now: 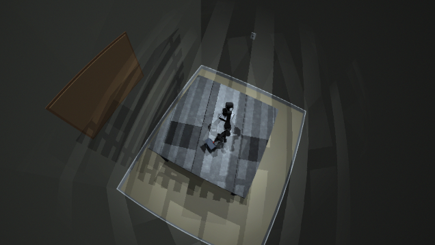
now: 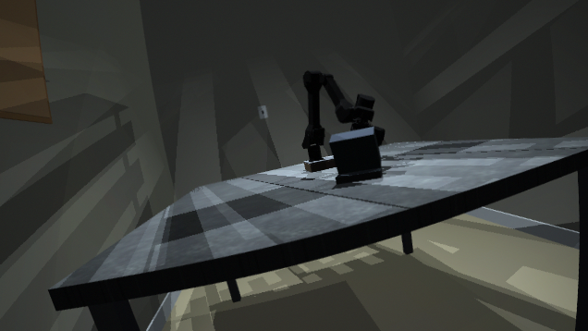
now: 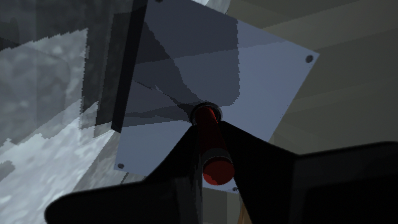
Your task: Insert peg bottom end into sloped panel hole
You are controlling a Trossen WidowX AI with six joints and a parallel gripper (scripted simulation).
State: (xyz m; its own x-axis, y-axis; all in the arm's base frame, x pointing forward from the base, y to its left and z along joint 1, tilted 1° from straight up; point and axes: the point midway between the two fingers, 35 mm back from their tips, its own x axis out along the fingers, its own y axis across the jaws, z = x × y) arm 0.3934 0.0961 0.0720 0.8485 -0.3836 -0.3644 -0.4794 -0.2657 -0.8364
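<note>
Now: gripper tip 4 cm short of the sloped panel block, 2 cm to the left of it and 2 cm above it. From my gripper tip the other things lie so: peg (1 cm to the left, 1 cm behind, 1 cm above).
</note>
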